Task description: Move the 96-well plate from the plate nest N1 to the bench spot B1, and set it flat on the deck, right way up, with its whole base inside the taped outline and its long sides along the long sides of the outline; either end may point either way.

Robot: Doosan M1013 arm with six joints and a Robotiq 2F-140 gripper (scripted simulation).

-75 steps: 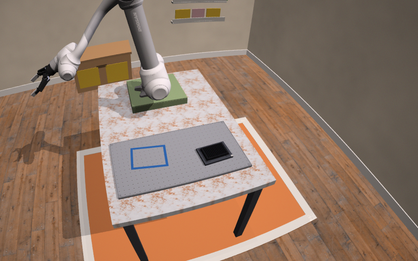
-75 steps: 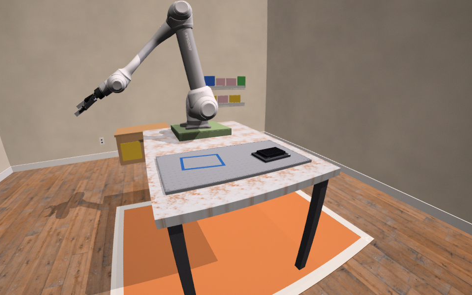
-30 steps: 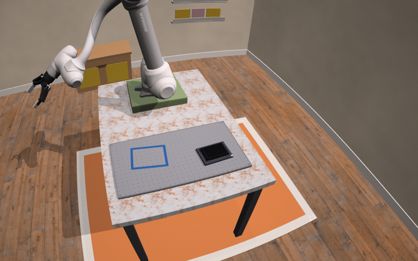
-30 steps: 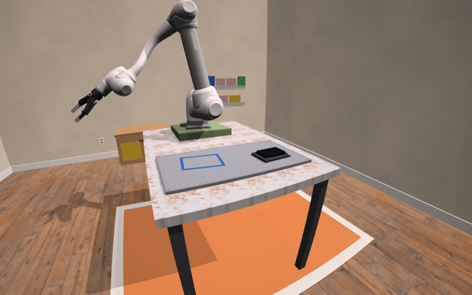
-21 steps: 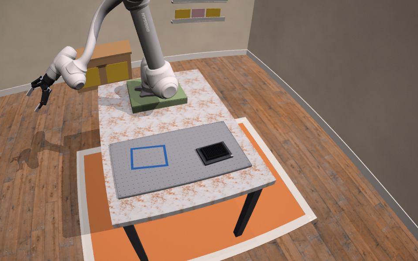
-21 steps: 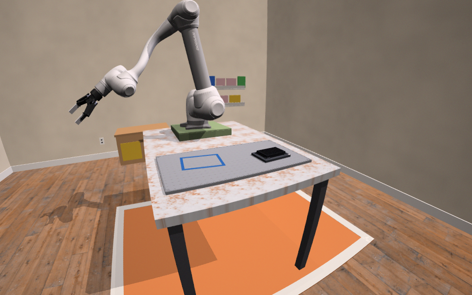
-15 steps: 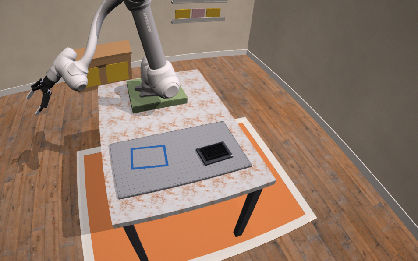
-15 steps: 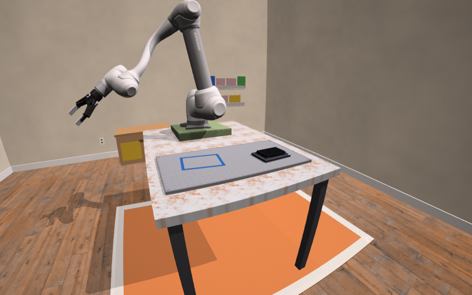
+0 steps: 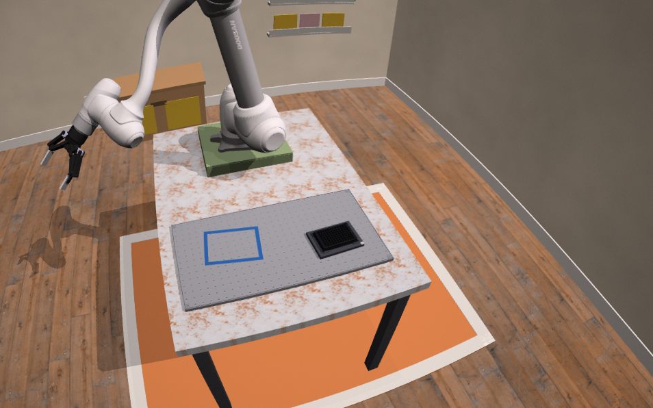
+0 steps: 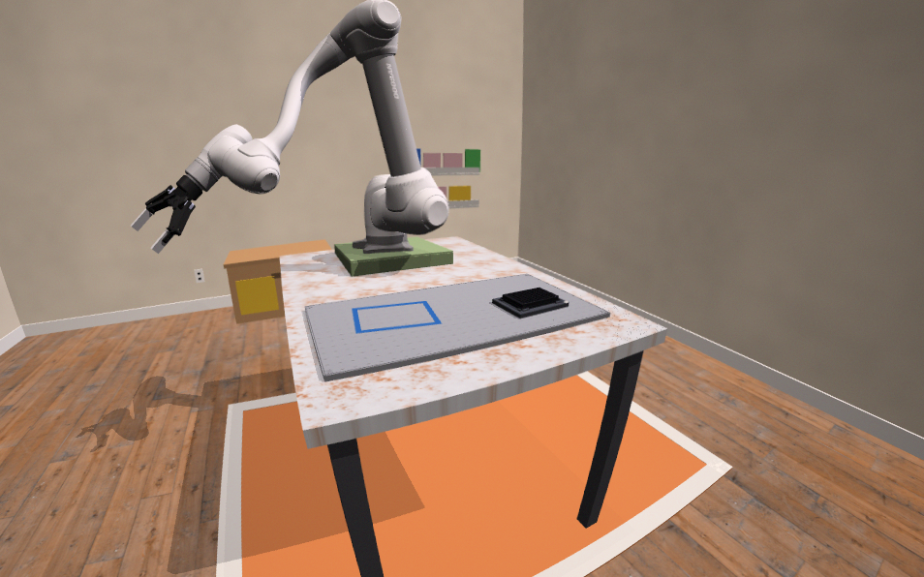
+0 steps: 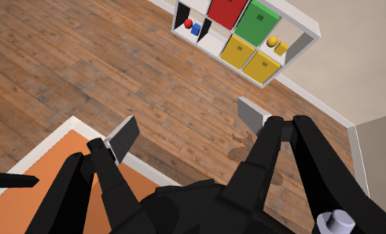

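Now: hand 21 cm short of the black 96-well plate, 103 cm to the right of it and 19 cm above it. From my hand the other things lie so: dark plate nest 21 cm ahead, 103 cm to the left, 20 cm below.
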